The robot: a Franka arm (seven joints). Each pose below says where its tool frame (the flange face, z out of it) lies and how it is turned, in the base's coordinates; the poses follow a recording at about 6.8 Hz.
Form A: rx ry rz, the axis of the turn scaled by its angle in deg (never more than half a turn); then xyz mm.
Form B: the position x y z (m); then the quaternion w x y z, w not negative. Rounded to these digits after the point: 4 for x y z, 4 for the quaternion.
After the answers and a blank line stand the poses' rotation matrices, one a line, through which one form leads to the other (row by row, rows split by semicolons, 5 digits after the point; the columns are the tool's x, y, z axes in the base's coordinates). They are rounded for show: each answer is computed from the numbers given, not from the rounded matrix.
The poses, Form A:
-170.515, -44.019, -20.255, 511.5, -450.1, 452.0
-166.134, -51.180, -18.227, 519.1, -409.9, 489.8
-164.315, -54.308, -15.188, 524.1, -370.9, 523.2
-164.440, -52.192, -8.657, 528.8, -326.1, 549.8
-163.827, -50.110, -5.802, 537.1, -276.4, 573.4
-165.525, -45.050, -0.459, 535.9, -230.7, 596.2
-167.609, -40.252, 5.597, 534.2, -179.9, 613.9
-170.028, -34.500, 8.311, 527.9, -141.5, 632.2
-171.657, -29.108, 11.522, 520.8, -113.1, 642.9
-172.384, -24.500, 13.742, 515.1, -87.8, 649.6
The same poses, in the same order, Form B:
0.5115, -0.4501, 0.4520, 0.0239, -0.9616, -0.2483, -0.1142
0.5191, -0.4099, 0.4898, 0.0454, -0.9495, -0.2925, -0.1042
0.5241, -0.3709, 0.5232, 0.0548, -0.9444, -0.3121, -0.0873
0.5288, -0.3261, 0.5498, 0.0633, -0.9500, -0.3015, -0.0500
0.5371, -0.2764, 0.5734, 0.0748, -0.9530, -0.2915, -0.0338
0.5359, -0.2307, 0.5962, 0.0737, -0.9623, -0.2619, -0.0027
0.5342, -0.1799, 0.6139, 0.0657, -0.9697, -0.2329, 0.0324
0.5279, -0.1415, 0.6322, 0.0550, -0.9774, -0.1983, 0.0478
0.5208, -0.1131, 0.6429, 0.0481, -0.9826, -0.1666, 0.0660
0.5151, -0.0878, 0.6496, 0.0466, -0.9859, -0.1401, 0.0786

0.85065 0.48291 0.20785; 0.47201 -0.87560 0.10260; 0.23154 0.01084 -0.97276
0.80718 0.56492 0.17124; 0.54599 -0.82475 0.14722; 0.22440 -0.02534 -0.97417
0.78989 0.59916 0.13071; 0.58004 -0.79913 0.15792; 0.19907 -0.04893 -0.97876
0.81315 0.57927 0.05686; 0.56660 -0.81014 0.15044; 0.13321 -0.09012 -0.98698
0.82777 0.56069 0.02071; 0.55059 -0.81885 0.16230; 0.10796 -0.12295 -0.98652
0.86281 0.50443 -0.03347; 0.50364 -0.85196 0.14324; 0.04374 -0.14045 -0.98912
0.88943 0.44743 -0.09341; 0.45594 -0.88289 0.11235; -0.03220 -0.14252 -0.98927
0.91677 0.38244 -0.11522; 0.39296 -0.91528 0.08861; -0.07157 -0.12651 -0.98938
0.93577 0.32112 -0.14565; 0.33381 -0.93985 0.07251; -0.11360 -0.11647 -0.98668
0.94838 0.26897 -0.16803; 0.28362 -0.95639 0.06987; -0.14191 -0.11392 -0.98330

